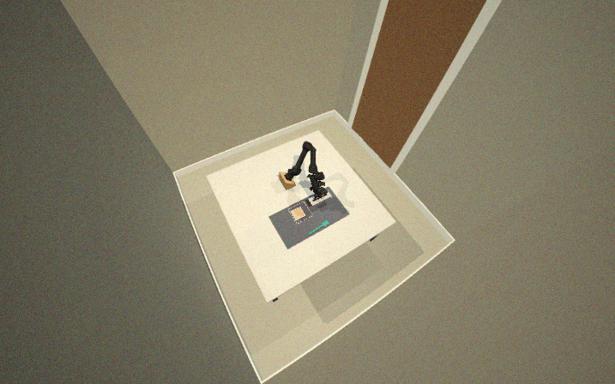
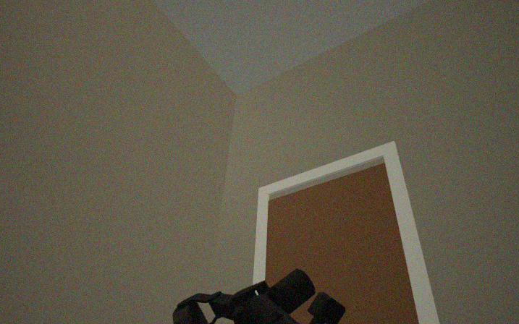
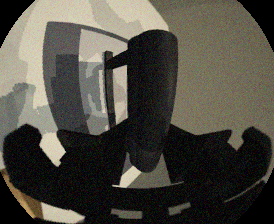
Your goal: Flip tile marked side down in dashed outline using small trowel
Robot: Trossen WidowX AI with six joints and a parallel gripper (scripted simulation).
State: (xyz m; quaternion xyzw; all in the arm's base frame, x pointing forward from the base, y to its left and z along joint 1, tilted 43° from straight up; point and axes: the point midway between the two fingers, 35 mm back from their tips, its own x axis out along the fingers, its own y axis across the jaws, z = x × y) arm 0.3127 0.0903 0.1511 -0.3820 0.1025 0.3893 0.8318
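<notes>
The tan tile lies 10 mm ahead of my gripper tip, 210 mm to the right of it and 130 mm below it. The rest, counted from my gripper tip: dark grey mat (60 mm ahead, 120 mm to the right, 150 mm below); then green trowel (200 mm ahead, 80 mm to the right, 130 mm below); then small trowel (20 mm behind, 10 mm to the right, 10 mm below).
</notes>
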